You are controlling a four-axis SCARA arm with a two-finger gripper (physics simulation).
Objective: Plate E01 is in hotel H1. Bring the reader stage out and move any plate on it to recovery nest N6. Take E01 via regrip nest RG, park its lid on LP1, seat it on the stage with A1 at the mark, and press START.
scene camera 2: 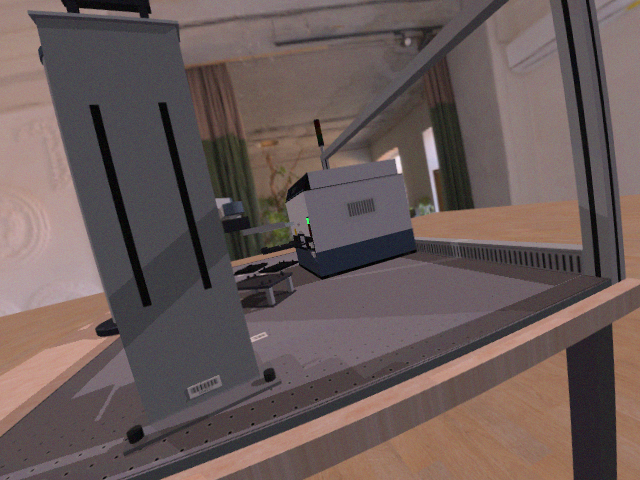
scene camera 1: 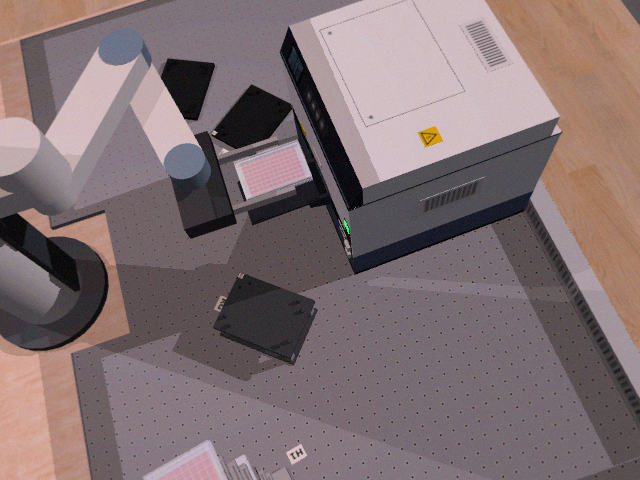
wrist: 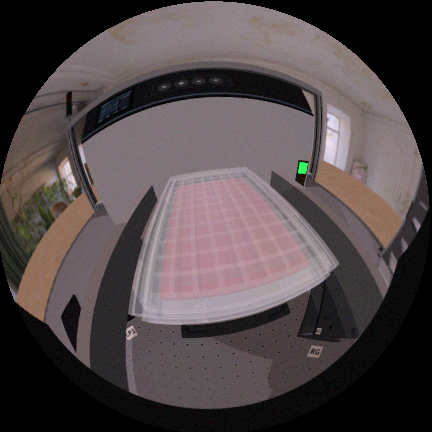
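Pixels of known places: gripper, fingertip midpoint: [scene camera 2: 282,224] [scene camera 1: 286,164] [wrist: 214,184]; arm's base at its link origin: [scene camera 1: 51,293].
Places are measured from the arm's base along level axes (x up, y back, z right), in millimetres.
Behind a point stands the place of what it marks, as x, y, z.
My gripper [scene camera 1: 295,162] @(217, -558, 16) [scene camera 2: 285,225] @(217, -558, 16) [wrist: 214,184] @(217, -558, 16) is shut on a lidded plate with pink wells [scene camera 1: 273,170] @(220, -531, 20) [wrist: 225,240] @(220, -495, 13). It holds the plate level, above the dark reader stage [scene camera 1: 281,208] @(137, -523, 57) [scene camera 2: 279,248] @(135, -520, 66) [wrist: 235,327] @(137, -462, 16), which stands out from the front of the reader [scene camera 1: 413,67] @(363, -805, 5) [scene camera 2: 359,222] @(169, -793, 186) [wrist: 200,135] @(258, -617, 11). The plate's name and A1 corner cannot be read. The raised regrip nest RG [scene camera 1: 266,317] @(72, -428, 235) [scene camera 2: 264,280] @(72, -441, 249) bears no plate. Another pink plate [scene camera 1: 193,467] @(442, -322, 507) shows at the bottom edge of scene camera 1, near the H1 label [scene camera 1: 296,453] @(13, -403, 482). START cannot be made out.
Two low black nests [scene camera 1: 253,116] @(23, -533, -256) [scene camera 1: 188,85] @(24, -410, -401) lie left of the reader's front, close to the arm. An LP1 label [wrist: 131,332] @(13, -445, -180) shows in the wrist view. A tall grey hotel tower [scene camera 2: 155,232] @(244, -326, 646) stands at the near left in scene camera 2. A green light [scene camera 1: 346,226] @(214, -620, 173) [wrist: 303,168] @(210, -620, 176) shows on the reader.
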